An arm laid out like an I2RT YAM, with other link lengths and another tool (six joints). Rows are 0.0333 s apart.
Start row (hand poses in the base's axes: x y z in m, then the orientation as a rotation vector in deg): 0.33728, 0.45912, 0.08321, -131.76, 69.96, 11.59
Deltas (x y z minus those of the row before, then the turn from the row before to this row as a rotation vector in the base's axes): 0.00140, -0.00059, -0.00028, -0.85, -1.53, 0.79; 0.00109, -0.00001, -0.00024, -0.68, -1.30, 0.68; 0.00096, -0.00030, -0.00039, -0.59, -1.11, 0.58; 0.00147, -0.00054, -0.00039, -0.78, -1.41, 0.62; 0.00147, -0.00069, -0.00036, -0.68, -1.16, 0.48; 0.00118, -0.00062, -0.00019, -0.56, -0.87, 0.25; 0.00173, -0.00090, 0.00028, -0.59, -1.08, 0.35; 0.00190, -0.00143, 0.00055, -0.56, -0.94, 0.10; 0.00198, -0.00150, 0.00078, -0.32, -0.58, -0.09; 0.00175, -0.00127, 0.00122, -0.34, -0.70, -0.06; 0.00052, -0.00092, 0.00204, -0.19, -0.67, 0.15; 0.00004, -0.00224, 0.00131, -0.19, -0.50, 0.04; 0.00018, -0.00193, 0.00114, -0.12, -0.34, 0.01; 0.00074, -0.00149, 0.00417, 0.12, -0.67, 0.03; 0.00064, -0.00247, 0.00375, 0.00, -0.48, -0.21; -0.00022, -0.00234, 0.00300, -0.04, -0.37, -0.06; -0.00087, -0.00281, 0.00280, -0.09, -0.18, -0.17
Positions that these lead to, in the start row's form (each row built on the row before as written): 0.33868, 0.45853, 0.08293, -132.74, 68.61, 9.59; 0.33977, 0.45852, 0.08269, -133.51, 67.43, 7.92; 0.34073, 0.45822, 0.08230, -134.16, 66.42, 6.49; 0.34220, 0.45768, 0.08191, -134.92, 65.26, 4.61; 0.34367, 0.45699, 0.08155, -135.54, 64.34, 3.03; 0.34485, 0.45637, 0.08136, -135.98, 63.79, 1.78; 0.34658, 0.45547, 0.08164, -136.44, 63.03, 0.29; 0.34848, 0.45404, 0.08219, -136.75, 62.61, -1.10; 0.35046, 0.45254, 0.08297, -136.83, 62.53, -2.00; 0.35221, 0.45127, 0.08419, -136.91, 62.36, -3.04; 0.35273, 0.45035, 0.08623, -136.97, 61.91, -3.89; 0.35277, 0.44811, 0.08754, -137.02, 61.67, -4.58; 0.35295, 0.44618, 0.08868, -137.03, 61.53, -5.05; 0.35369, 0.44469, 0.09285, -136.74, 61.16, -5.77; 0.35433, 0.44222, 0.09660, -136.49, 61.19, -6.41; 0.35411, 0.43988, 0.09960, -136.38, 61.10, -6.89; 0.35324, 0.43707, 0.10240, -136.32, 61.24, -7.21
